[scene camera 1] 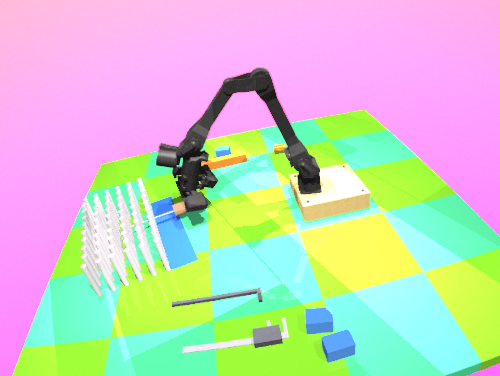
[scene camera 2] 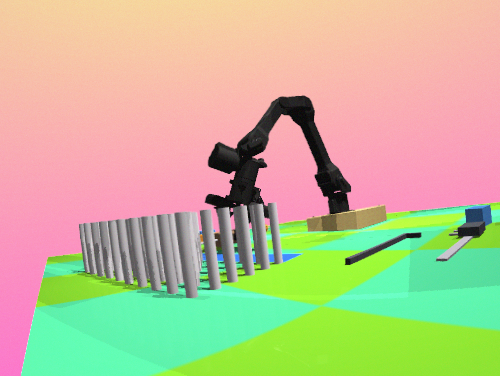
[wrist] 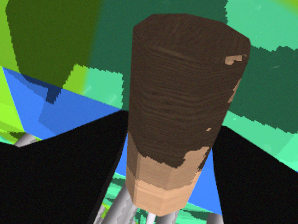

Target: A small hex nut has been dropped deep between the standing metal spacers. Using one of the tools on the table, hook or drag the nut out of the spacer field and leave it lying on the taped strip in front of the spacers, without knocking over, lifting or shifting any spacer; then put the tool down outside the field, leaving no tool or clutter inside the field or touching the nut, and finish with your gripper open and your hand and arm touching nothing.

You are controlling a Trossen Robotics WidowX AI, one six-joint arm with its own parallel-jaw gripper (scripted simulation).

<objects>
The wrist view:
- my gripper
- thin pick tool
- blue taped strip
</objects>
